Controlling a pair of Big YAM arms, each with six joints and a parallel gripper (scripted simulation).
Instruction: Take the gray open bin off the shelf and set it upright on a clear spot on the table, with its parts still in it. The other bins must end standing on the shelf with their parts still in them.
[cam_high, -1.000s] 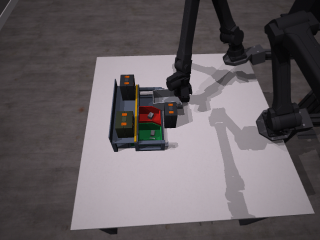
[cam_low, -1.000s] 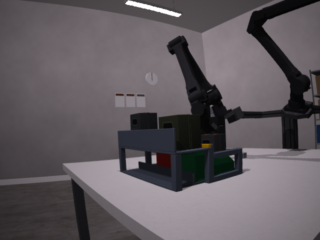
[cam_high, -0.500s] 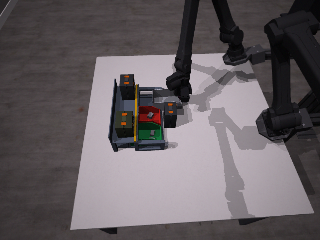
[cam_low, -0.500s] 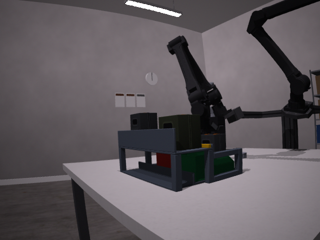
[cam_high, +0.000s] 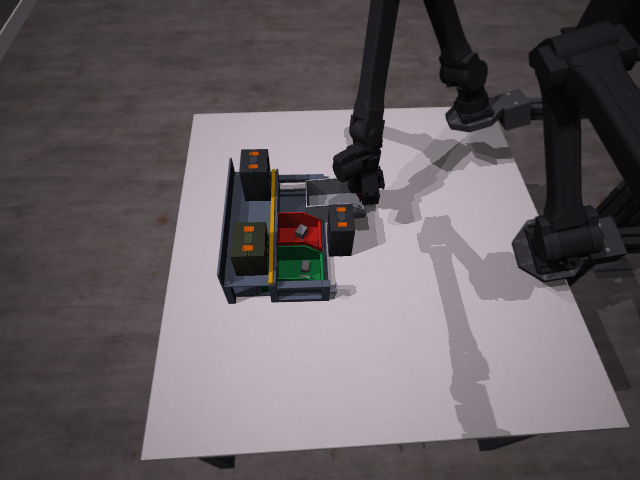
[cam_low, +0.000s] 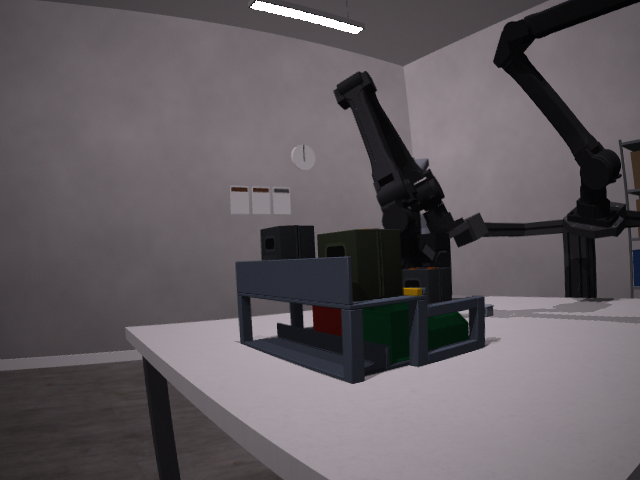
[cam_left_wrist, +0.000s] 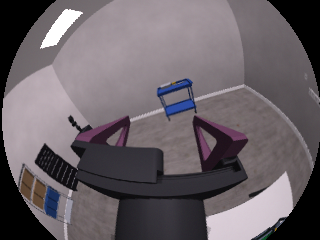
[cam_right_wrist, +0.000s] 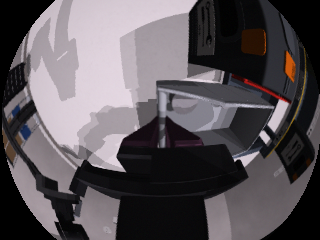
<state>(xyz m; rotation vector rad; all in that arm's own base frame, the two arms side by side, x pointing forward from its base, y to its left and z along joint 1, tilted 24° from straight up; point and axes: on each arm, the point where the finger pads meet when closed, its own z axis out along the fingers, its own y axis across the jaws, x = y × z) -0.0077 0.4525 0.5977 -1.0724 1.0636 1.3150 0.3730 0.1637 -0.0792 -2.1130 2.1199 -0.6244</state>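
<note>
The gray bin lies 80 mm ahead of my right hand and 10 mm to the right of it. Round my right hand: green bin: 240 mm ahead, 190 mm to the left, 20 mm below; then red bin: 220 mm ahead, 80 mm to the left, 20 mm below; then shelf: 250 mm ahead, 80 mm to the left, 10 mm above.
</note>
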